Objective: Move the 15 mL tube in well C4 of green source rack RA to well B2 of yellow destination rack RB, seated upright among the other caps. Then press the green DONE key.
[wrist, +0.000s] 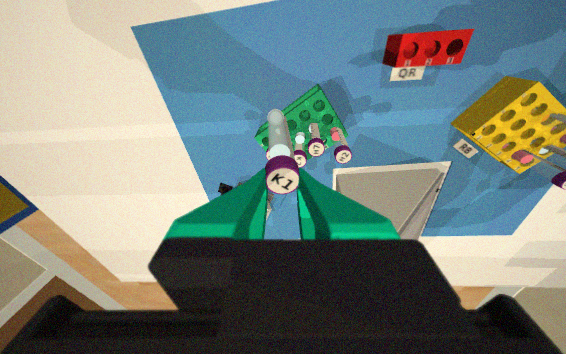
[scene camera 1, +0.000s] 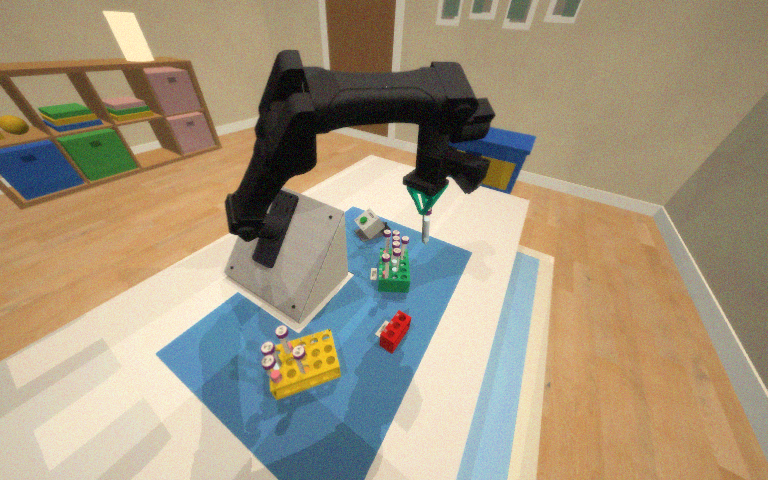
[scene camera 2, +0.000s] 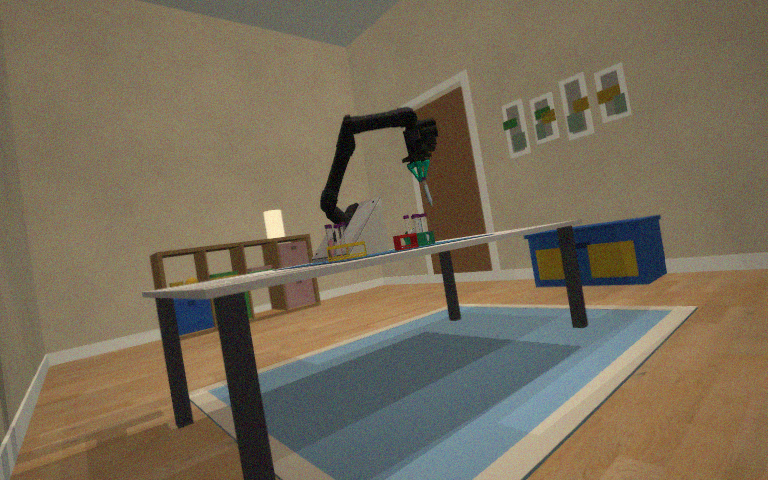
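Seen in the pictures: gripper, fingertip midpoint: (wrist: 282,176) (scene camera 1: 424,212) (scene camera 2: 422,181); arm's base, origin of the base link: (scene camera 1: 276,228) (scene camera 2: 345,223).
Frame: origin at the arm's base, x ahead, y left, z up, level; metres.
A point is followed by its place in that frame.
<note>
My gripper (scene camera 1: 425,211) @(x 0.345, y 0.144, z 0.099 m) (scene camera 2: 421,178) @(x 0.345, y 0.144, z 0.099 m) (wrist: 282,176) @(x 0.345, y 0.144, z 0.099 m) has green fingers shut on the purple cap of a clear tube marked K1 (scene camera 1: 425,229) @(x 0.357, y 0.141, z 0.056 m) (scene camera 2: 428,193) @(x 0.363, y 0.146, z 0.048 m) (wrist: 278,136) @(x 0.362, y 0.146, z 0.073 m). The tube hangs free above the table, beyond the green rack RA in scene view 1, and leans in scene view 2. Green rack RA (scene camera 1: 393,284) @(x 0.316, y 0.081, z -0.112 m) (wrist: 317,114) @(x 0.321, y 0.109, z -0.096 m) holds several purple-capped tubes. Yellow rack RB (scene camera 1: 308,389) (wrist: 481,106) @(x 0.289, y -0.141, z -0.128 m) holds several capped tubes toward one end; its well B2 cannot be singled out. The green DONE key (scene camera 1: 363,220) @(x 0.114, y 0.246, z -0.077 m) sits on a small grey box behind RA.
The red three-well rack QR (scene camera 1: 394,335) @(x 0.389, y -0.058, z -0.095 m) (wrist: 427,48) @(x 0.379, y -0.046, z -0.133 m) stands on the blue mat (scene camera 1: 353,390) @(x 0.362, y -0.180, z -0.145 m) between the two racks and nearer the table's long edge. The grey wedge-shaped arm base (scene camera 1: 317,254) @(x 0.147, y -0.012, z -0.009 m) stands beside RA and RB. Tall tubes stick up from both racks.
</note>
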